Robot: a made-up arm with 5 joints.
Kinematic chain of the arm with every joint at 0, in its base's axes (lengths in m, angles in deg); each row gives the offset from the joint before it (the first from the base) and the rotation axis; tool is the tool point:
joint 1: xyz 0 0 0.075 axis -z
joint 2: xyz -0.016 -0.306 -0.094 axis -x
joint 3: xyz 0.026 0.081 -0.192 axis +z
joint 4: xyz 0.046 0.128 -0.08 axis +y
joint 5: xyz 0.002 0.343 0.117 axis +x
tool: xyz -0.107 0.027 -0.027
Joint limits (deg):
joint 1: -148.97..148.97
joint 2: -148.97..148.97
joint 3: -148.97..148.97
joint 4: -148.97..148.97
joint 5: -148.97..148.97
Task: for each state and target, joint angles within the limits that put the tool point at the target. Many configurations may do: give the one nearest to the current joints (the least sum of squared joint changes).
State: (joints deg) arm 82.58 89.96 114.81 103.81 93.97
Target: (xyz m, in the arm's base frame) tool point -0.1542 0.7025 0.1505
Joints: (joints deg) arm 123.74 103.51 135.23 117.67 91.28
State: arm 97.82 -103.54 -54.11 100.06 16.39
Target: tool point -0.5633 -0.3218 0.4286
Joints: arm 96.27 -138.17 -26.27 100.71 20.05
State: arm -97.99 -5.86 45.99 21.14 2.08
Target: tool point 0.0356 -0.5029 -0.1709
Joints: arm -78.37 -2.17 76.35 12.47 6.68
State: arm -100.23 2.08 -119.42 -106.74 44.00
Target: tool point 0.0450 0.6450 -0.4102
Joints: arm -125.48 5.39 -112.07 -102.22 44.59
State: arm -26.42 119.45 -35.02 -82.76 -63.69
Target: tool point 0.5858 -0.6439 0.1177
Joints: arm -14.56 146.83 -65.16 -84.44 -67.49
